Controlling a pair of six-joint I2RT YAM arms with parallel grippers.
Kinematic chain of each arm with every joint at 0, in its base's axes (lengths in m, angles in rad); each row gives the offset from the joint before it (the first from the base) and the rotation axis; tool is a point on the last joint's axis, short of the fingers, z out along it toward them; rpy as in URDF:
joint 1: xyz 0 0 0.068 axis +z
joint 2: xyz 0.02 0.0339 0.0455 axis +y
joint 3: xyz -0.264 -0.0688 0 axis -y
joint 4: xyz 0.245 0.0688 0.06 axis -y
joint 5: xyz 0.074 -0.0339 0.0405 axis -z
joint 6: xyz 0.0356 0 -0.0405 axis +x
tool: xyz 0 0 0 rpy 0 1.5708 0
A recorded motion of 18 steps. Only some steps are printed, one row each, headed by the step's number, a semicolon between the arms.
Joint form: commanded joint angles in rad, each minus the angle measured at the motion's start. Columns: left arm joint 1, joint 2, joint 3, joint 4, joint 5, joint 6; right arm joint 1, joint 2, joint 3, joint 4, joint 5, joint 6.
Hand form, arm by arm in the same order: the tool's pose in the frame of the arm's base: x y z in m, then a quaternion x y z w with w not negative. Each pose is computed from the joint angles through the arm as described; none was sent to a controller.
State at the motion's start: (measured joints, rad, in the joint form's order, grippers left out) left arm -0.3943 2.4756 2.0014 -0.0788 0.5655 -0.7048; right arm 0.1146 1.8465 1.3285 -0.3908 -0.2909 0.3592
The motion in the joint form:
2: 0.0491 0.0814 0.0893 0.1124 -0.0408 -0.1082; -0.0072 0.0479 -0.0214 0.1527 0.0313 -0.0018
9: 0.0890 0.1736 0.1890 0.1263 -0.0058 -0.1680; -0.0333 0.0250 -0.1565 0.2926 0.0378 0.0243
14: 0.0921 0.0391 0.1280 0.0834 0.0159 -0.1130; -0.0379 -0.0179 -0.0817 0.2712 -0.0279 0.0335
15: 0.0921 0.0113 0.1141 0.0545 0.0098 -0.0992; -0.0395 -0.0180 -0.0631 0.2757 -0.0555 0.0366
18: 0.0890 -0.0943 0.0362 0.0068 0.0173 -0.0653; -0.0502 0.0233 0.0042 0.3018 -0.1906 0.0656
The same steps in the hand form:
2: 0.5408 -0.2134 0.1587 -0.05263 0.82383 -0.46766 0.31598; 0.4113 0.0535 0.1983 0.06837 0.92218 0.20047 0.32359
9: 0.5612 -0.1967 0.1419 -0.07984 0.81426 -0.48464 0.30939; 0.3980 0.0414 0.1762 0.09126 0.91550 0.19989 0.33700
14: 0.5476 -0.1912 0.1933 -0.04692 0.80812 -0.48637 0.32892; 0.4053 0.0423 0.2147 0.07489 0.89486 0.23671 0.37092
15: 0.5435 -0.1897 0.2012 -0.04581 0.81216 -0.48015 0.32825; 0.4081 0.0428 0.2213 0.06844 0.88903 0.25035 0.37717
18: 0.5254 -0.1861 0.2275 -0.03218 0.81704 -0.47457 0.32588; 0.4226 0.0438 0.2301 0.04827 0.87026 0.31301 0.37728

